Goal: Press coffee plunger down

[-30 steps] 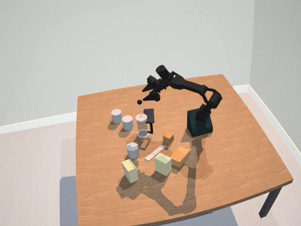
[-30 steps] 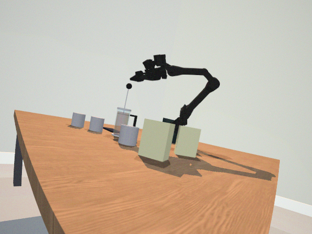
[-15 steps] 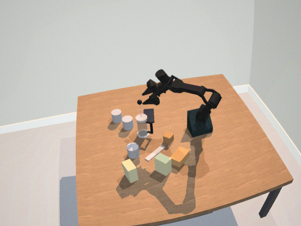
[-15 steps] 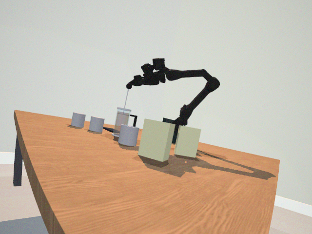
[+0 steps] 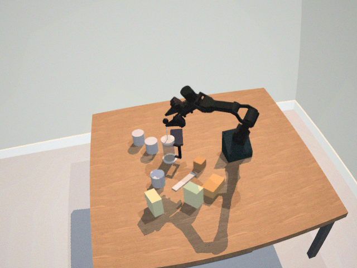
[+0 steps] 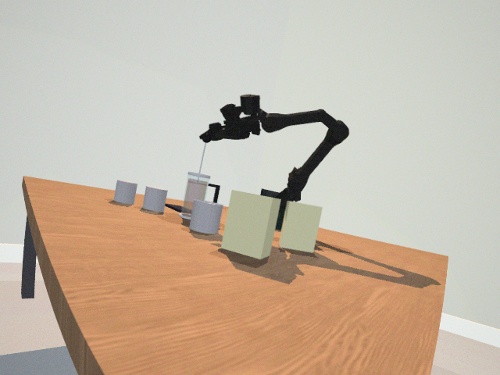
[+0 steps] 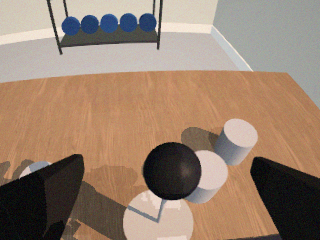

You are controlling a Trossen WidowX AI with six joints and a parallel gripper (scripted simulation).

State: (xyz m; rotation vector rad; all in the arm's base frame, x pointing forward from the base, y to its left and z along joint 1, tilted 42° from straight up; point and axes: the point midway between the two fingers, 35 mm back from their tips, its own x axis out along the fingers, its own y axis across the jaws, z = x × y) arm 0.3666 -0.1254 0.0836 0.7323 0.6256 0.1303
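The glass coffee press lies 10 mm behind my gripper tip, 10 mm to the left of it and 130 mm below it. The rest, counted from my gripper tip: flat bar 50 mm behind, 190 mm to the left, 260 mm below.
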